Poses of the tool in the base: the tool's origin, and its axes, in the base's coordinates. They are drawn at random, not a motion.
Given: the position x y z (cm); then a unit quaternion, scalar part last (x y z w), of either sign.
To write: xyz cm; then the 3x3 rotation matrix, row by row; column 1 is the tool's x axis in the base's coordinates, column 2 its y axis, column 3 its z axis. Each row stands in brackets. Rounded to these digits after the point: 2 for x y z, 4 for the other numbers.
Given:
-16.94, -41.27, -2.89, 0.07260, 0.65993, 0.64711, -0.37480
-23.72, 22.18, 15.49, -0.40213, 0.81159, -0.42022, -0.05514
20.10, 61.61, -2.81, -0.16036, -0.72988, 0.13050, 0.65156
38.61, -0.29, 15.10, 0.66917, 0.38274, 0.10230, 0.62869
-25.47, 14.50, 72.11, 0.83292, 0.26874, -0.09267, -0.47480
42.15, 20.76, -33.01, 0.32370, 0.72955, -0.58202, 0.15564
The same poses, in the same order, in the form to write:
[-16.94, -41.27, -2.89], [[-0.7085, 0.5809, -0.4007], [-0.3892, 0.1520, 0.9085], [0.5886, 0.7997, 0.1184]]
[-23.72, 22.18, 15.49], [[-0.6705, -0.6991, 0.2485], [-0.6064, 0.3234, -0.7264], [0.4275, -0.6377, -0.6408]]
[20.10, 61.61, -2.81], [[-0.0995, 0.0640, -0.9930], [0.4041, 0.9145, 0.0185], [0.9093, -0.3995, -0.1169]]
[38.61, -0.29, 15.10], [[0.6861, 0.3836, 0.6182], [0.6409, 0.0835, -0.7631], [-0.3443, 0.9197, -0.1886]]
[-25.47, 14.50, 72.11], [[0.8384, 0.3597, -0.4096], [0.5357, -0.4047, 0.7411], [0.1008, -0.8407, -0.5320]]
[42.15, 20.76, -33.01], [[-0.7420, 0.6535, -0.1497], [0.2911, 0.1129, -0.9500], [-0.6039, -0.7485, -0.2741]]

